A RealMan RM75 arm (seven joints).
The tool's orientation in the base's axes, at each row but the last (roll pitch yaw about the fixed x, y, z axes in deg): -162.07 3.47 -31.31; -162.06 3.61 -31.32; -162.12 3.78 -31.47; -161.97 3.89 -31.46; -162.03 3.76 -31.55
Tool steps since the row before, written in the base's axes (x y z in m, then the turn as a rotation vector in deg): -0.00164 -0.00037 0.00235 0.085 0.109 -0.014; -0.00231 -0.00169 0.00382 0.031 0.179 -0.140; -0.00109 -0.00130 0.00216 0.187 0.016 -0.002; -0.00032 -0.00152 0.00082 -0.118 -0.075 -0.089; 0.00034 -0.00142 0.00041 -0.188 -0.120 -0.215
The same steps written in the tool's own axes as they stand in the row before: -0.00135 0.00041 -0.00252 0.017 -0.127 0.055; -0.00133 0.00136 -0.00438 -0.058 -0.116 0.189; -0.00039 0.00094 -0.00255 0.151 -0.108 0.027; 0.00046 0.00113 -0.00126 -0.055 0.148 0.050; 0.00100 0.00083 -0.00077 -0.083 0.259 0.148
